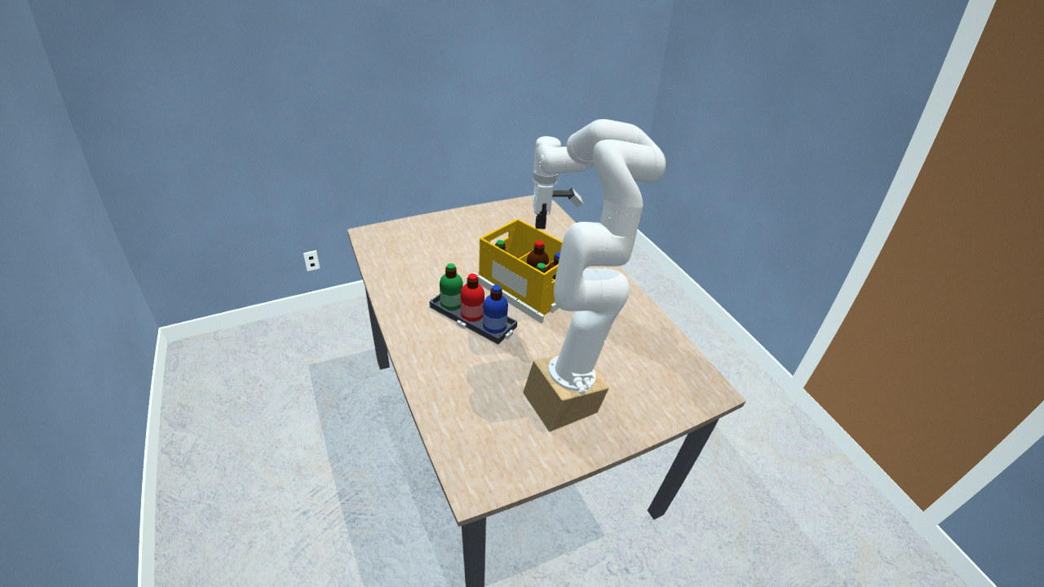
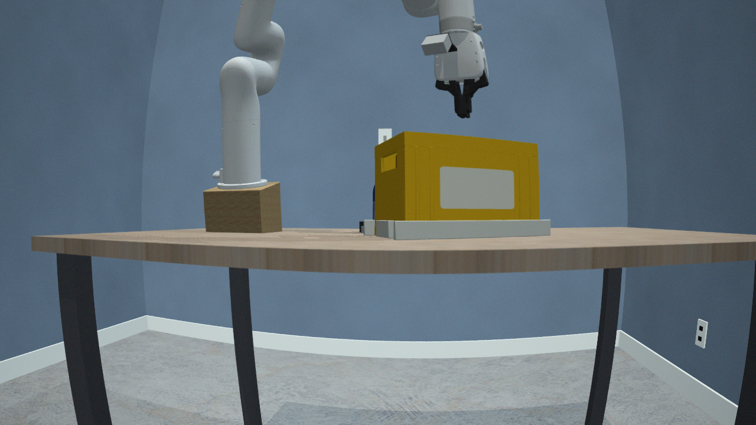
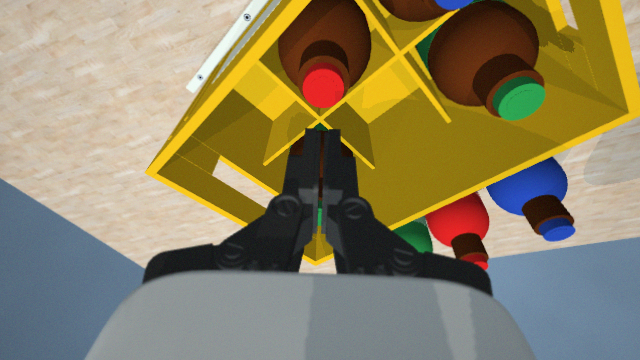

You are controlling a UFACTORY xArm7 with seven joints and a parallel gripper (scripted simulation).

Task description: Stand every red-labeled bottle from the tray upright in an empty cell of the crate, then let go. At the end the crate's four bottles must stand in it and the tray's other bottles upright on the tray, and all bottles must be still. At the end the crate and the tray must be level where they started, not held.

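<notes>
Right now my hand is 130 mm past the red-labeled bottle, 250 mm to the right of it and 160 mm above it. Also, from my hand: blue bottle: 200 mm behind, 190 mm to the left, 160 mm below; then yellow crate: 20 mm behind, 40 mm to the left, 160 mm below; then green-labeled bottle: 70 mm behind, 300 mm to the left, 160 mm below.
</notes>
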